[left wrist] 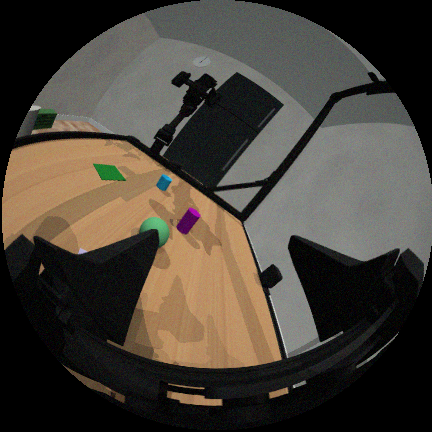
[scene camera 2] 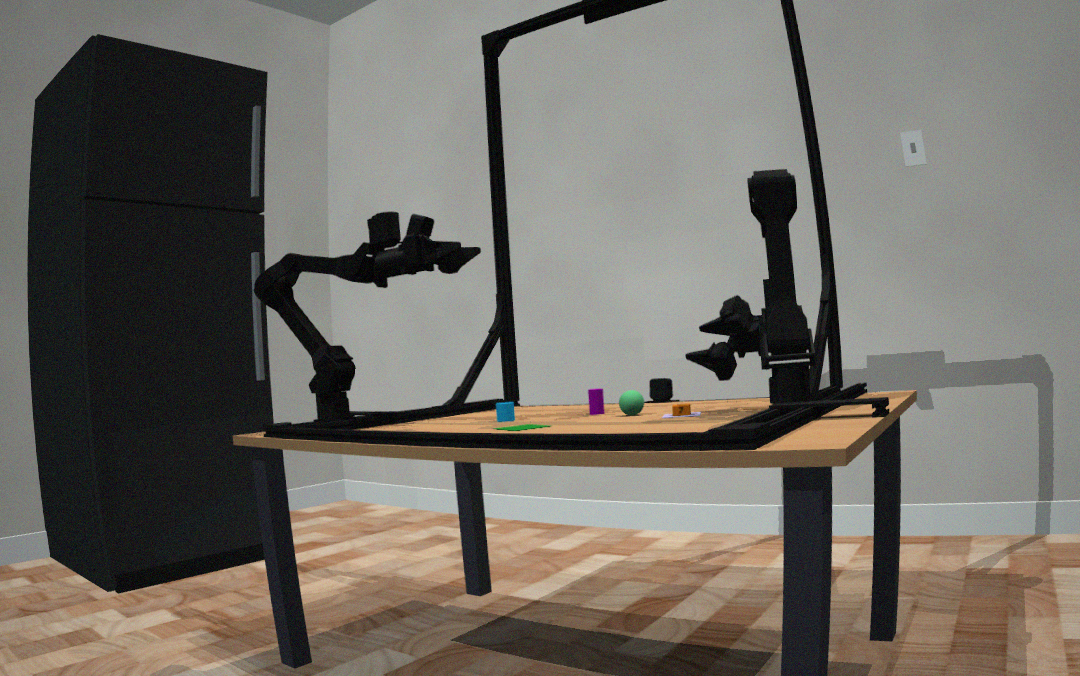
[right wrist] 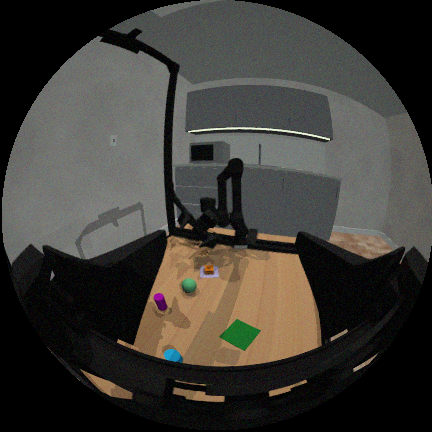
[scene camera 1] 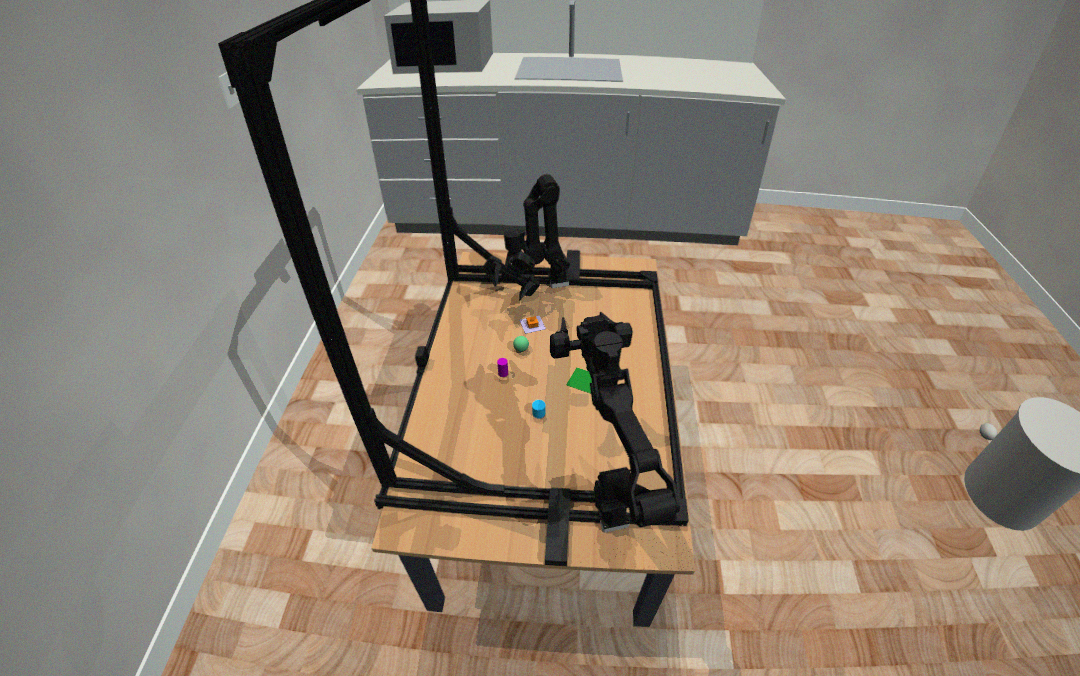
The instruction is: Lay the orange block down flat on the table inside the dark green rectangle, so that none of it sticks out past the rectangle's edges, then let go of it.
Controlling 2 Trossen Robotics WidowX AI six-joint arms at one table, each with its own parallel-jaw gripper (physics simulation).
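Places are measured from the left arm's base along level axes (x ahead, y left, z up), in centimetres.
Pixels of known places: left gripper, fingertip midpoint: (left wrist: pixel 226 239) (scene camera 2: pixel 693 342) (right wrist: pixel 188 238) (scene camera 1: pixel 508 292); right gripper, fingertip midpoint: (left wrist: pixel 200 80) (scene camera 2: pixel 470 247) (right wrist: pixel 233 237) (scene camera 1: pixel 581 315); left arm's base at its link origin: (scene camera 2: pixel 792 404) (right wrist: pixel 239 241) (scene camera 1: pixel 558 277); right arm's base at its link origin: (left wrist: pixel 153 151) (scene camera 2: pixel 333 420) (scene camera 1: pixel 613 514).
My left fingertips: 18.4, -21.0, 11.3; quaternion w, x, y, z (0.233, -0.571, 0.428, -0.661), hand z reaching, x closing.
Ahead of a thing's pixels: the offset from my left fingertips to its top centre, as dx, dy, dz. "spot": to the spot under its first point.
The small orange block @(+2.1, +7.0, -11.3) (scene camera 1: pixel 532 322) (scene camera 2: pixel 681 409) (right wrist: pixel 208 269) rests on a pale lilac square @(spot: +4.8, +9.4, -13.1) (scene camera 1: pixel 541 328) (right wrist: pixel 215 274); the left finger mostly hides it in the left wrist view. The dark green rectangle @(spot: +29.6, +15.1, -13.1) (scene camera 1: pixel 579 380) (scene camera 2: pixel 523 428) (left wrist: pixel 109 172) (right wrist: pixel 240 334) lies flat on the table with nothing on it, partly hidden by the right arm in scene camera 1. My left gripper (scene camera 1: pixel 510 283) (scene camera 2: pixel 695 341) (left wrist: pixel 226 239) is open and empty, above the table on the far side of the block in scene camera 1. My right gripper (scene camera 2: pixel 470 256) is open and empty, high above the table.
A green ball @(+12.6, +1.1, -8.3) (scene camera 1: pixel 520 343) (scene camera 2: pixel 631 402) (left wrist: pixel 155 231) (right wrist: pixel 189 285) sits near the block. A purple cylinder @(+21.5, -6.2, -8.1) (scene camera 1: pixel 502 367) (scene camera 2: pixel 595 400) and a blue cylinder @(+38.8, +0.7, -9.5) (scene camera 1: pixel 538 408) (scene camera 2: pixel 505 411) stand on the table. A black frame (scene camera 1: pixel 298 263) (scene camera 2: pixel 495 199) rises at the table's edge.
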